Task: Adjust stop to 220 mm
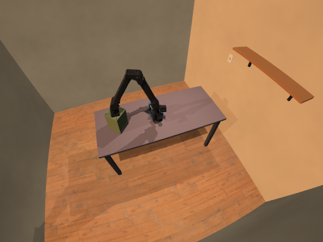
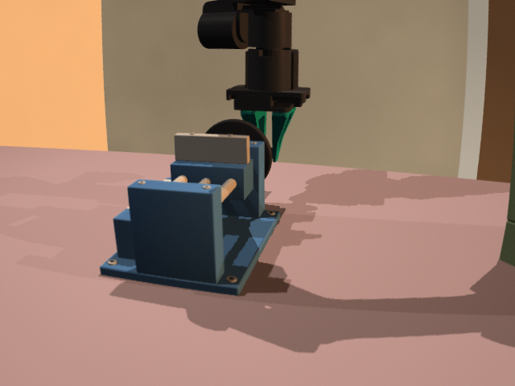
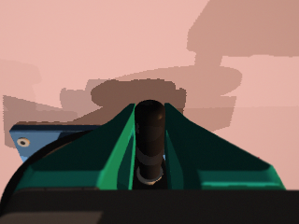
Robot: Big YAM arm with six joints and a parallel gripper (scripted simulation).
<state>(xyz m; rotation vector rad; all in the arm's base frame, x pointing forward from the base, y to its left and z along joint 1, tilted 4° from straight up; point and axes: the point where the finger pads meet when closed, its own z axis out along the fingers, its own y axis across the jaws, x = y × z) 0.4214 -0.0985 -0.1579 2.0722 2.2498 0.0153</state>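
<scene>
Right now my hand is 40 mm short of the grey stop plate, 140 mm to the right of it and 20 mm below it. The rest, counted from my hand: black crank handle: 10 mm to the left.
</scene>
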